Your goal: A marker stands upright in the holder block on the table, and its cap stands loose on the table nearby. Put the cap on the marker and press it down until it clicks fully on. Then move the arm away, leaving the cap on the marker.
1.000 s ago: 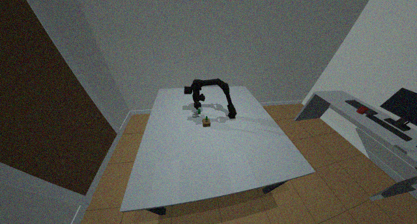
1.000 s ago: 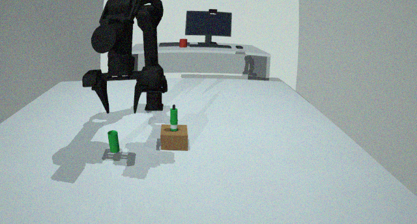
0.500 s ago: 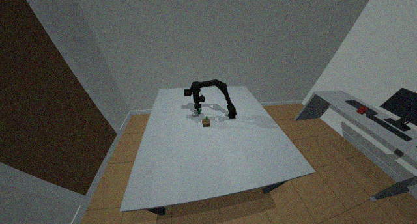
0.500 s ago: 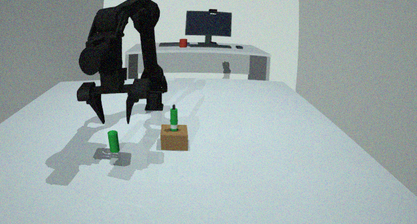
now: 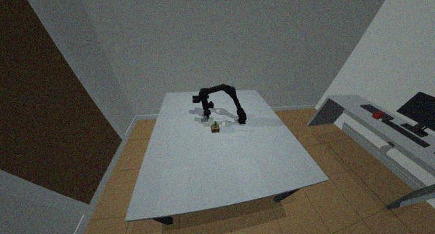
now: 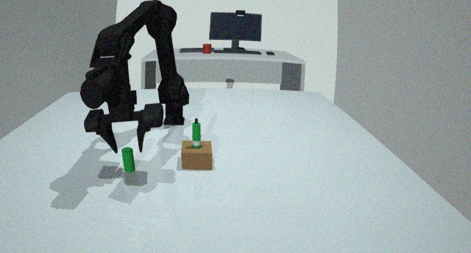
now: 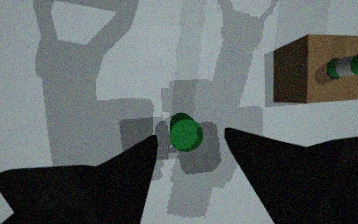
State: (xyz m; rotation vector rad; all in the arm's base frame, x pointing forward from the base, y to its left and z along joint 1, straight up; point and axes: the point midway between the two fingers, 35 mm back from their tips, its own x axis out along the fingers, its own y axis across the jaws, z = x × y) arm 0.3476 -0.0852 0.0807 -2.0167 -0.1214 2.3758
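Right now my gripper tip is 20 mm above the green cap. Also, from my gripper tip: brown holder block (50 mm behind, 160 mm to the left, 30 mm below).
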